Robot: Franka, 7 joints.
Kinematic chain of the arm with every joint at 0, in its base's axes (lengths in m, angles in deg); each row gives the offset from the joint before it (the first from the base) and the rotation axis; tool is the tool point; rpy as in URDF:
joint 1: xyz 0 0 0.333 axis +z
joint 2: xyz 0 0 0 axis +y
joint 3: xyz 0 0 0.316 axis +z
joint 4: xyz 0.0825 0 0 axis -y
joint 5: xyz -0.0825 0 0.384 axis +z
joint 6: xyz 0 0 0 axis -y
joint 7: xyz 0.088 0 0 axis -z
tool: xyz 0 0 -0.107 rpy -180 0 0
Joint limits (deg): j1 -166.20..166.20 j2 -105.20..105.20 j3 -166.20..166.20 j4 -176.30..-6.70 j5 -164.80..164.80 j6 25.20..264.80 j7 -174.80..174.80
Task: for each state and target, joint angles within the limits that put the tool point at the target. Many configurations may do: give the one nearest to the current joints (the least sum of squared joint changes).
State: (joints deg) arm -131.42 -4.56 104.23 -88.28 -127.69 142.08 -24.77
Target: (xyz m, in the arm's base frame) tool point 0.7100 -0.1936 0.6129
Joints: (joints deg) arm -152.67 -39.89 115.79 -71.58 -128.09 138.48 -24.77
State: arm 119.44 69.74 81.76 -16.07 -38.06 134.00 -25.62
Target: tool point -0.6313 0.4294 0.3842
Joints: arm 108.95 71.21 78.17 -55.05 -32.56 96.96 -25.62
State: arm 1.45 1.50 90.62 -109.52 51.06 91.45 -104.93
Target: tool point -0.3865 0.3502 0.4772
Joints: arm 19.37 -0.13 108.52 -113.29 52.29 85.70 -104.93
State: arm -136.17 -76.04 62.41 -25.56 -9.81 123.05 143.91
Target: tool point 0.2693 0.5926 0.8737
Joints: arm -104.39 -55.79 55.14 -12.35 -11.54 127.50 143.91
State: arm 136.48 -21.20 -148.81 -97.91 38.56 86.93 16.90
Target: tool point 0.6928 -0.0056 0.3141
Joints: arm 149.07 -42.74 -147.89 -83.26 41.67 101.83 16.90
